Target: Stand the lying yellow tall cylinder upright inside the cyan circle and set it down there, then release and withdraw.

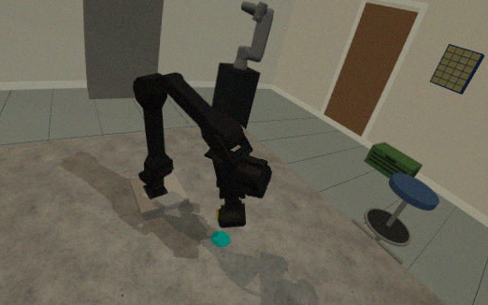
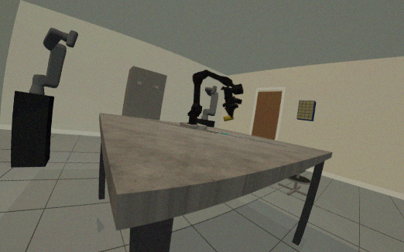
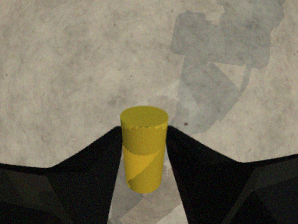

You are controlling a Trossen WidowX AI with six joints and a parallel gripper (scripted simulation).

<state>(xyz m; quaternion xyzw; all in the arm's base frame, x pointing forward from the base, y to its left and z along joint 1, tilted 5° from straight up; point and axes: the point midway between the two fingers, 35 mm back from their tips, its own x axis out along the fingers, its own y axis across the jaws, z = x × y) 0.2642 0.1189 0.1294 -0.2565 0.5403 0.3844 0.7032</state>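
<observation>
Right now my gripper tip is 120 mm above the cyan circle, 20 mm to the left of it and 20 mm past it. Also, from my gripper tip: yellow tall cylinder (10 mm to the right, 10 mm below, 10 mm behind).
</observation>
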